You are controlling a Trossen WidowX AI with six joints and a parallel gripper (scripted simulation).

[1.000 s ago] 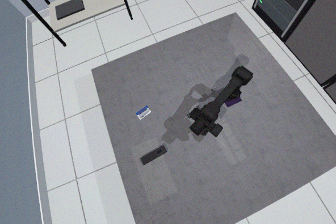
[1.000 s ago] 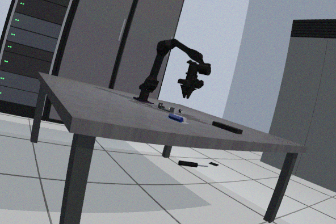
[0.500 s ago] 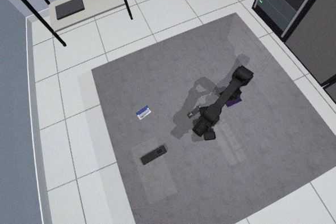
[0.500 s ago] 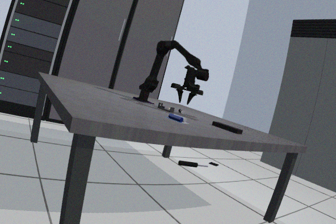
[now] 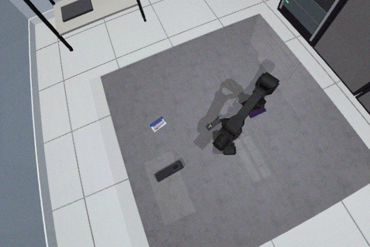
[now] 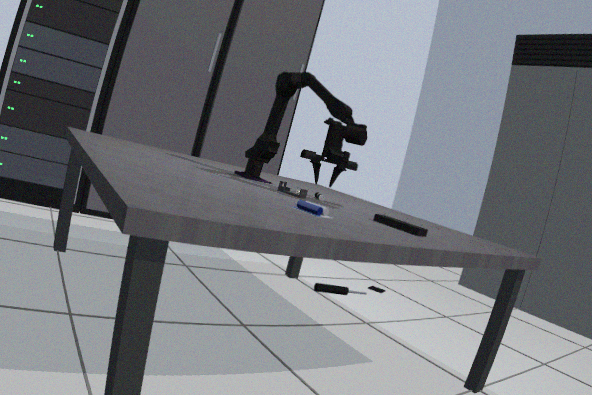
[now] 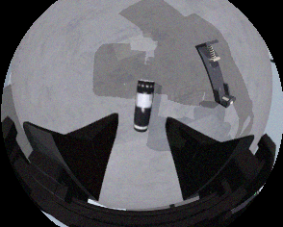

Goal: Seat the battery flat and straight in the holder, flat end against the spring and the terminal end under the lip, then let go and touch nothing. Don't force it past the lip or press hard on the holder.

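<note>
The battery lies 40 mm below my gripper tip. The rest, counted from my gripper tip: flat black block (350 mm ahead, 80 mm to the left, 30 mm below); then white card (370 mm ahead, 200 mm to the right, 40 mm below).
</note>
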